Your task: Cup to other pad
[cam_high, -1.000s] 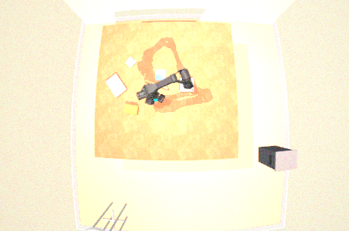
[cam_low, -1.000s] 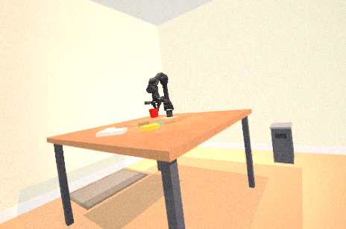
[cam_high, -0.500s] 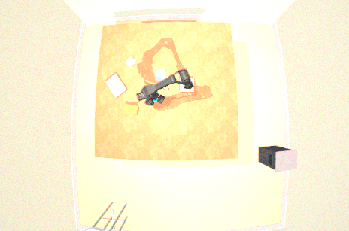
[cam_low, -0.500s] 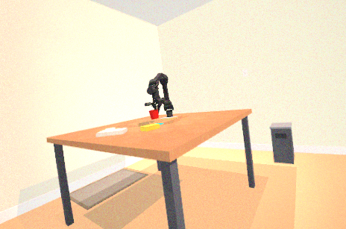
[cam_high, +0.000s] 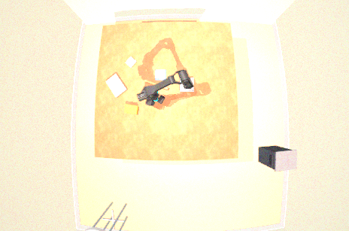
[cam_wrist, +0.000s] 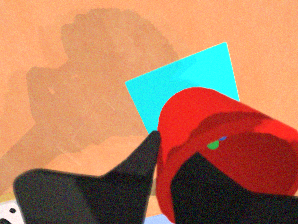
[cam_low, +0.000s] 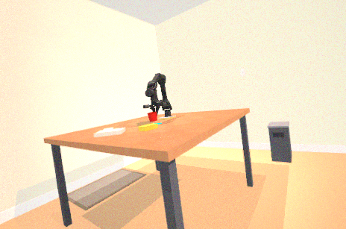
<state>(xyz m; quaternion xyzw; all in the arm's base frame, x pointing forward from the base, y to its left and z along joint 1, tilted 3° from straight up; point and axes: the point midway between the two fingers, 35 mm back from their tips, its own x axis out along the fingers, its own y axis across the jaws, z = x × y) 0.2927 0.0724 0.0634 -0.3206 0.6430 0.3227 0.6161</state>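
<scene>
My gripper tip is now 4 cm to the left of the green marble, 3 cm short of it and 2 cm above it. The rest, counted from my gripper tip: cyan pad: 7 cm below, 2 cm to the right, 2 cm ahead; pale blue pad: 19 cm to the right, 7 cm below, 7 cm behind; red cup: 2 cm to the right, 2 cm ahead.
</scene>
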